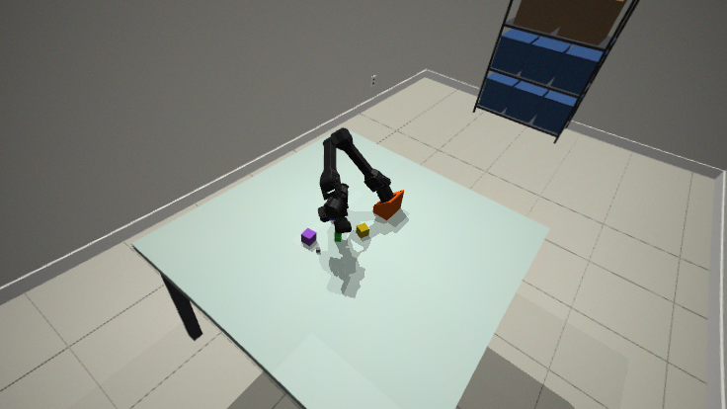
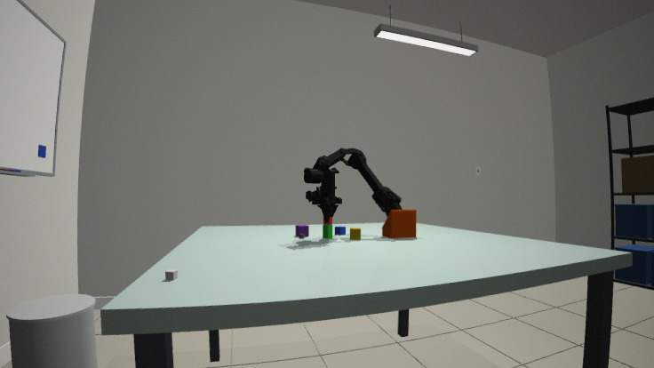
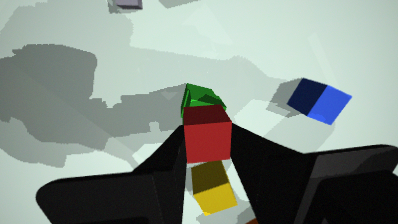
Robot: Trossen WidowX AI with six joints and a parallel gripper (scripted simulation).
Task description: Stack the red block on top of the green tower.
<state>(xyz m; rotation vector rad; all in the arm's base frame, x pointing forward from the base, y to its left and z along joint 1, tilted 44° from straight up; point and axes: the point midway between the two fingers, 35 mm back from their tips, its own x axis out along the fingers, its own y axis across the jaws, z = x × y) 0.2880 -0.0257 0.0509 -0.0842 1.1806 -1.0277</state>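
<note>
My gripper tip is now 1 cm below the red block. Round my gripper tip: small grey cube: 11 cm ahead, 6 cm below, 2 cm to the right; then yellow block: 10 cm behind, 6 cm to the left, 4 cm below; then purple block: 9 cm to the right, 9 cm ahead, 4 cm below.
</note>
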